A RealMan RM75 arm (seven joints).
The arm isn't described. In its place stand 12 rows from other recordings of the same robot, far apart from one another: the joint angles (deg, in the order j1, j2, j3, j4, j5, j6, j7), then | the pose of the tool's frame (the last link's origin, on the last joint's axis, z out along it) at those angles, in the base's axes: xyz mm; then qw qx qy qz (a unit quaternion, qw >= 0).
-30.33, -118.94, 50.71, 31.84, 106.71, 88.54, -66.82 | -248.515 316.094 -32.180 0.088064 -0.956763 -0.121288 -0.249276
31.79, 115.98, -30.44, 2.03, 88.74, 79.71, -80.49 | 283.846 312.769 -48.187 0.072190 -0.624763 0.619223 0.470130
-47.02, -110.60, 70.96, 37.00, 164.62, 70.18, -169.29 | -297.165 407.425 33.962 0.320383 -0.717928 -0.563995 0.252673
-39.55, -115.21, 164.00, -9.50, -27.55, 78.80, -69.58 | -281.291 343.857 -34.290 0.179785 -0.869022 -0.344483 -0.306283
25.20, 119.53, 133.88, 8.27, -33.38, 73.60, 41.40 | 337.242 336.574 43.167 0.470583 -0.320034 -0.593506 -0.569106
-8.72, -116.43, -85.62, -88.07, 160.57, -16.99, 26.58 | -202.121 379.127 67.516 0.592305 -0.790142 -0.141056 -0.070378
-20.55, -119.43, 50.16, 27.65, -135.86, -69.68, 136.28 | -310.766 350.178 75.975 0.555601 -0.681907 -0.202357 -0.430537
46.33, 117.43, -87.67, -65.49, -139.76, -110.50, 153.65 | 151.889 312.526 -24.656 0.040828 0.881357 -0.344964 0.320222
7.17, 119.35, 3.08, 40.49, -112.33, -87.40, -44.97 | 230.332 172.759 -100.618 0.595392 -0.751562 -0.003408 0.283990
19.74, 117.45, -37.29, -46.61, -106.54, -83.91, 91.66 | 313.942 316.026 59.508 0.255590 -0.862879 0.342526 0.269794
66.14, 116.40, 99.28, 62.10, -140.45, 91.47, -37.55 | 19.583 398.936 -22.062 0.103184 -0.970721 0.124552 -0.177595
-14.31, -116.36, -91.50, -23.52, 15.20, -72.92, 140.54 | -308.868 309.288 20.548 0.472072 -0.723701 -0.235096 -0.445124
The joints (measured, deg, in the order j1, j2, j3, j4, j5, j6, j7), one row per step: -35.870 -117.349 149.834 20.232 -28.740 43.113 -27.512; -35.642 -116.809 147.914 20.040 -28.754 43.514 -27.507; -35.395 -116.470 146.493 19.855 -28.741 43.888 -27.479; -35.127 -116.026 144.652 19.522 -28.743 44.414 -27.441; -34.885 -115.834 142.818 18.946 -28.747 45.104 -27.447; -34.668 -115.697 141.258 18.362 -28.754 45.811 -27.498; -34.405 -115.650 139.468 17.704 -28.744 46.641 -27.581; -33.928 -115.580 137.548 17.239 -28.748 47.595 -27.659; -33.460 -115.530 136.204 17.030 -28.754 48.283 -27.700; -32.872 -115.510 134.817 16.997 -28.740 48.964 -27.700
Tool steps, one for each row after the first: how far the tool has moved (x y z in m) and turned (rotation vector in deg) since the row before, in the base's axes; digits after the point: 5 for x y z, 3 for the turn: -0.00320 0.00608 0.00861 1.821 -0.698 0.927; -0.00267 0.00379 0.00619 1.340 -0.547 0.688; -0.00368 0.00501 0.00845 1.791 -0.654 0.856; -0.00335 0.00406 0.00735 1.732 -0.787 0.855; -0.00315 0.00310 0.00642 1.499 -0.717 0.728; -0.00324 0.00283 0.00659 1.649 -0.926 0.829; -0.00361 0.00193 0.00693 1.769 -1.179 0.894; -0.00286 0.00059 0.00474 1.243 -0.896 0.663; -0.00269 -0.00005 0.00438 1.247 -1.006 0.660
